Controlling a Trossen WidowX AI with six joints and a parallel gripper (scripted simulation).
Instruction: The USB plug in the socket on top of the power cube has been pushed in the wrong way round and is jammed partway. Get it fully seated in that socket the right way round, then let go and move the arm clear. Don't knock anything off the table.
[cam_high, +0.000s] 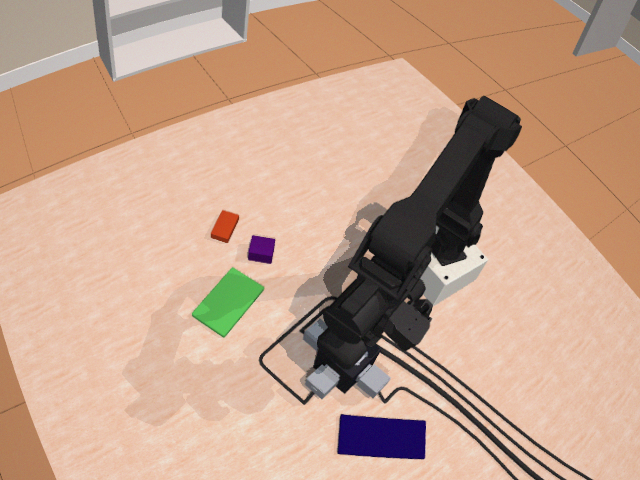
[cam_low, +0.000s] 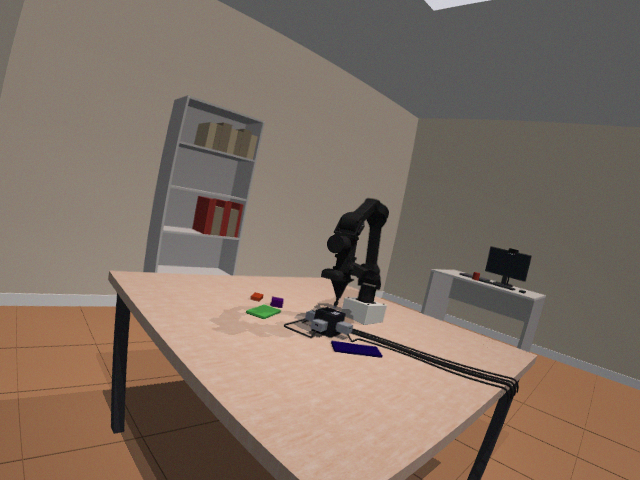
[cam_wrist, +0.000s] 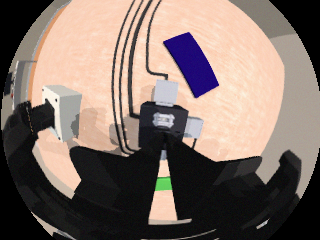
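Now: gripper tip 20 mm above the USB plug. The rest, counted from my gripper tip: green pad: 160 mm ahead, 200 mm to the right, 120 mm below; then navy flat block: 140 mm to the left, 120 mm below; then grey socket: 60 mm below.
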